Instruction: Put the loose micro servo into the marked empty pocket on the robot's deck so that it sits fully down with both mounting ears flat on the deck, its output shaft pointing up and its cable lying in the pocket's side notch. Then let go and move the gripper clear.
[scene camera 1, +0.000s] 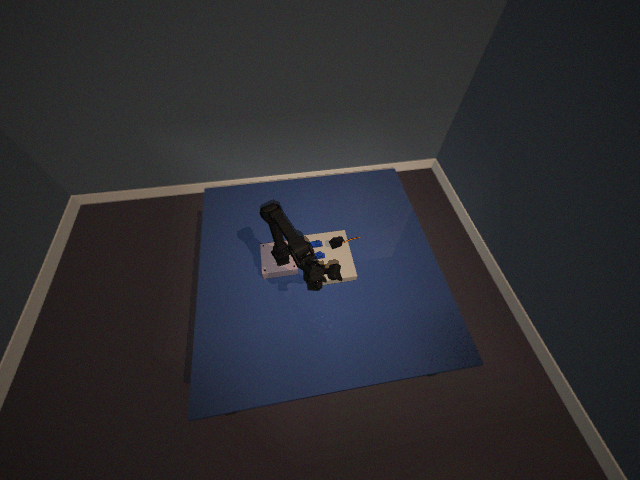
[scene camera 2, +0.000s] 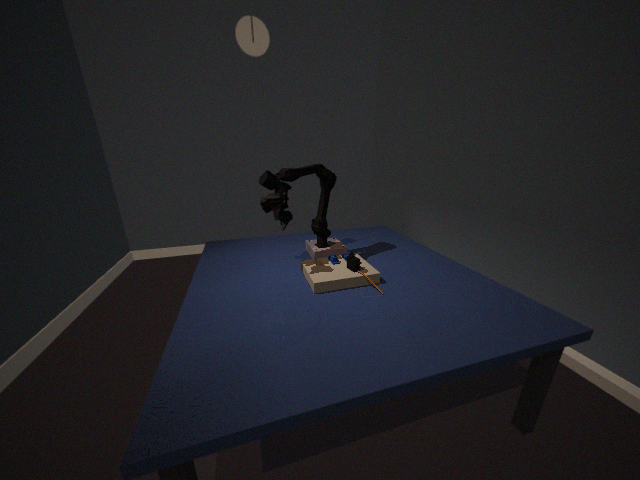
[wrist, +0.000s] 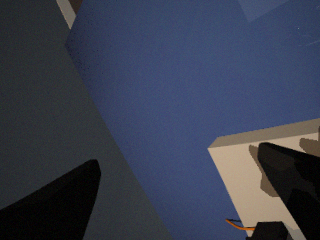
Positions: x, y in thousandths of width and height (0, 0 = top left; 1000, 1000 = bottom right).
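Gripper (wrist: 561, 665) open, holding nothing. Beige deck (scene camera 2: 515, 578) (scene camera 1: 535, 532), visible in both scene cameras.
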